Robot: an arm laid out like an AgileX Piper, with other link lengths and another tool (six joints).
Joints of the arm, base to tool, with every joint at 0 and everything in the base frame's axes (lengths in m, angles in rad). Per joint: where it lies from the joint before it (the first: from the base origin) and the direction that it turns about. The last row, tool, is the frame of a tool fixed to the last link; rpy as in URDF.
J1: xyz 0 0 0.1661 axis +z
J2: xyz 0 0 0 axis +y
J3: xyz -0.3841 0 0.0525 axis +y
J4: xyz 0.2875 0 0.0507 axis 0.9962 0 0.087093
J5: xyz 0 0 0 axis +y
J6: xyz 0.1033 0 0.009 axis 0.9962 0 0.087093
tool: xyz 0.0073 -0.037 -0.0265 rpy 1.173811 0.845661 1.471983
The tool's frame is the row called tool.
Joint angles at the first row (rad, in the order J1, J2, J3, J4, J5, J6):
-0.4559, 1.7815, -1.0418, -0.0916, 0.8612, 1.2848
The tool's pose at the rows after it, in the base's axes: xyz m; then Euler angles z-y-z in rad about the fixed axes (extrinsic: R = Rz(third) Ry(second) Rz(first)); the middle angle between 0 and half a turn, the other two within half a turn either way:
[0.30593 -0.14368 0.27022 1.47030 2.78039 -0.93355]
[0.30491 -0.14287 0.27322 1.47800 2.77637 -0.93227]
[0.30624 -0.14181 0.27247 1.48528 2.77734 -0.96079]
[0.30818 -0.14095 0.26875 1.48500 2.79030 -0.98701]
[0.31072 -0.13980 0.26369 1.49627 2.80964 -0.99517]
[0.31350 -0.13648 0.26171 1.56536 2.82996 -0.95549]
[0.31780 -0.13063 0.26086 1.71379 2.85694 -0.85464]
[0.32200 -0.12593 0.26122 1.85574 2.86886 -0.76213]
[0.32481 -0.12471 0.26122 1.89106 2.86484 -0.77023]
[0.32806 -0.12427 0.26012 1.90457 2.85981 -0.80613]
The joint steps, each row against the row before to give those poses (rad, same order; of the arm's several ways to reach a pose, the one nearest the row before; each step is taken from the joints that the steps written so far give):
0.0000, -0.0215, 0.0000, 0.0024, 0.0063, 0.0024
0.0001, -0.0085, 0.0000, 0.0005, 0.0041, 0.0054
-0.0001, 0.0020, -0.0001, 0.0000, 0.0000, 0.0355
0.0000, 0.0112, 0.0001, 0.0060, 0.0016, 0.0224
0.0000, 0.0152, 0.0000, 0.0157, 0.0000, 0.0094
0.0001, 0.0070, -0.0001, 0.0364, 0.0000, 0.0037
-0.0001, 0.0053, 0.0001, 0.0644, 0.0000, 0.0015
0.0000, 0.0016, 0.0000, 0.0514, -0.0045, 0.0122
0.0000, 0.0000, 0.0000, 0.0086, -0.0092, 0.0362
0.0000, 0.0025, 0.0000, 0.0000, -0.0120, 0.0482

